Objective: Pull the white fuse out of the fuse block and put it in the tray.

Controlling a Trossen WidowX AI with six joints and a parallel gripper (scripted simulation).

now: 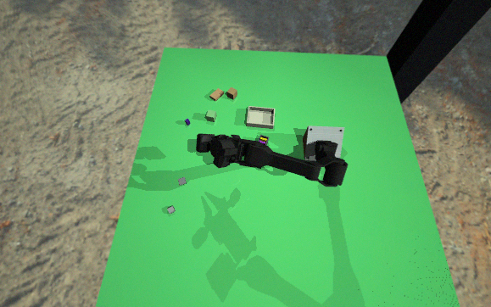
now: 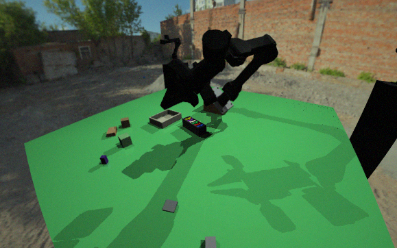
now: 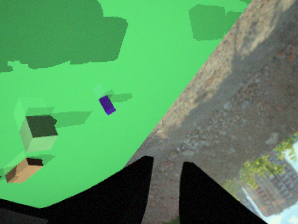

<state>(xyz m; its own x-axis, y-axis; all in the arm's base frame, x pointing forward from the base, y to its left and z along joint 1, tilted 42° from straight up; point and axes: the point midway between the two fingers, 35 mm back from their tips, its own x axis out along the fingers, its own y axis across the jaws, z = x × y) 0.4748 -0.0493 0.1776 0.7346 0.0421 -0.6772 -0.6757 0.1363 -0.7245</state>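
The white fuse is 220 mm behind my gripper tip, 170 mm below it and 70 mm to the right of it. Round my gripper tip: tray (240 mm to the right, 220 mm behind, 190 mm below).
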